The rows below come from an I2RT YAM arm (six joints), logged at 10 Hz.
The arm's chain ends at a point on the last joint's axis. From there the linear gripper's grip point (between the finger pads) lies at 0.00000 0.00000 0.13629 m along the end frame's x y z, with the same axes.
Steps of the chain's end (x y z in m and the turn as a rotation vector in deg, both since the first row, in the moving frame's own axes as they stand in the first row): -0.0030, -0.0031, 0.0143, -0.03, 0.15, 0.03; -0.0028, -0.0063, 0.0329, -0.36, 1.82, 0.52; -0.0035, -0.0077, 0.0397, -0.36, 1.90, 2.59; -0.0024, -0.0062, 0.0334, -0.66, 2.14, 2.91; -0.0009, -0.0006, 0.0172, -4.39, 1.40, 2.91; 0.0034, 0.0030, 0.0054, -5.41, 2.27, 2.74; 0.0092, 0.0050, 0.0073, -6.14, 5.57, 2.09; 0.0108, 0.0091, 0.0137, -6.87, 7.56, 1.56; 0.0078, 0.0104, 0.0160, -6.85, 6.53, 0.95
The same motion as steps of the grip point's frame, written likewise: -0.0026, -0.0030, 0.0143, -0.03, 0.15, 0.03; 0.0015, -0.0054, 0.0328, -0.36, 1.82, 0.52; 0.0010, -0.0067, 0.0396, -0.36, 1.90, 2.59; 0.0026, -0.0045, 0.0333, -0.66, 2.14, 2.91; 0.0022, 0.0099, 0.0168, -4.39, 1.40, 2.91; 0.0085, 0.0160, 0.0047, -5.41, 2.27, 2.74; 0.0221, 0.0198, 0.0059, -6.14, 5.57, 2.09; 0.0285, 0.0256, 0.0115, -6.87, 7.56, 1.56; 0.0231, 0.0267, 0.0141, -6.85, 6.53, 0.95
